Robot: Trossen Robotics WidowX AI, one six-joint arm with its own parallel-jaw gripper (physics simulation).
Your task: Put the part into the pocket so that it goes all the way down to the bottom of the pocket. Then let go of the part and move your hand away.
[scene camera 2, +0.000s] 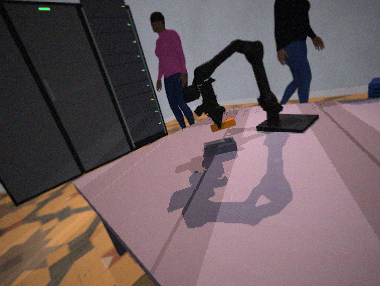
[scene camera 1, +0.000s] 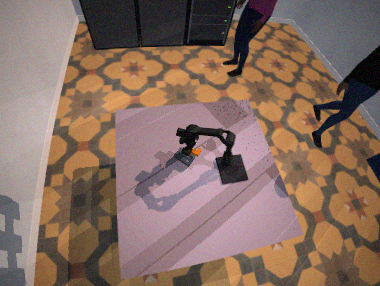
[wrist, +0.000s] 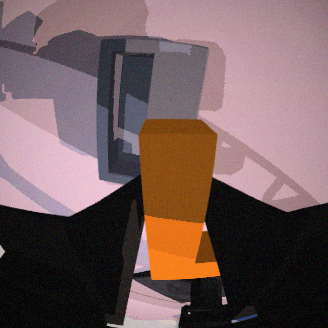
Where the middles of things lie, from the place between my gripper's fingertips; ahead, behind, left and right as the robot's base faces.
Now: the grey pocket block [wrist: 138, 78] 30 mm ahead of my hand and 80 mm below it. Also, from my hand: orange block [wrist: 176, 155] (20 mm behind, 20 mm to the left, 10 mm above).
